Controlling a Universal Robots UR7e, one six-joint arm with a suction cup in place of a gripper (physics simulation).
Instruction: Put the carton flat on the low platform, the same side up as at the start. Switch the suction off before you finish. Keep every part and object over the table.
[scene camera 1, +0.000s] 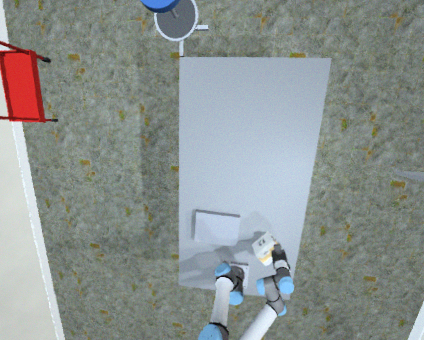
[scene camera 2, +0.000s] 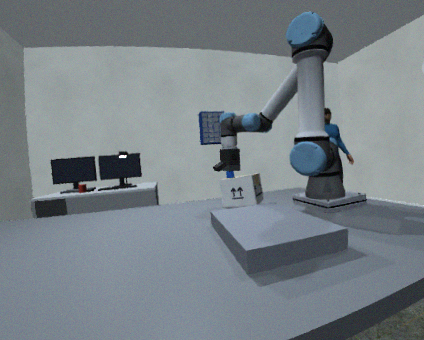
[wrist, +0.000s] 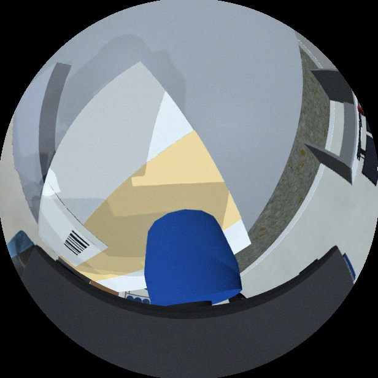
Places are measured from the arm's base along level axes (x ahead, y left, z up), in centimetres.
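Pixels of known places: arm's base, origin of the base link: (scene camera 2: 324, 195).
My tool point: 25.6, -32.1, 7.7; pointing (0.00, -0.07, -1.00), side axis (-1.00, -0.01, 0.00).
Note:
For each thing: its top centre in the pictures, then the offset to it from my tool point, as dx, dy, dz. Level surfaces: height alone.
- white carton, middle of its top: (scene camera 2: 240, 174) (scene camera 1: 269, 254) -2.2, +5.8, +2.6
- low grey platform, middle of its top: (scene camera 2: 264, 218) (scene camera 1: 216, 229) +14.1, +40.3, -7.0
- grey table, its level: dz -11.8
The white carton (scene camera 1: 263, 245) (scene camera 2: 240, 199) (wrist: 110, 140) has a yellow band of tape on top and two upward arrows on one side. It is at or just above the table, right of the platform in scene camera 1, and looks slightly tilted in scene camera 2. My gripper, a blue suction cup (scene camera 2: 230, 174) (wrist: 192, 250), is shut on the carton's top, near one edge. Whether there is a gap under the carton is hard to tell. The low grey platform (scene camera 1: 217, 227) (scene camera 2: 280, 227) (wrist: 30, 110) lies apart from the carton and bears nothing.
The grey table (scene camera 1: 240, 125) (scene camera 2: 125, 270) carries the platform and the arm's base (scene camera 2: 330, 200), which stands near both platform and carton. A red chair (scene camera 1: 22, 85), a desk with monitors (scene camera 2: 120, 166) and a person (scene camera 2: 336, 135) are beyond the table.

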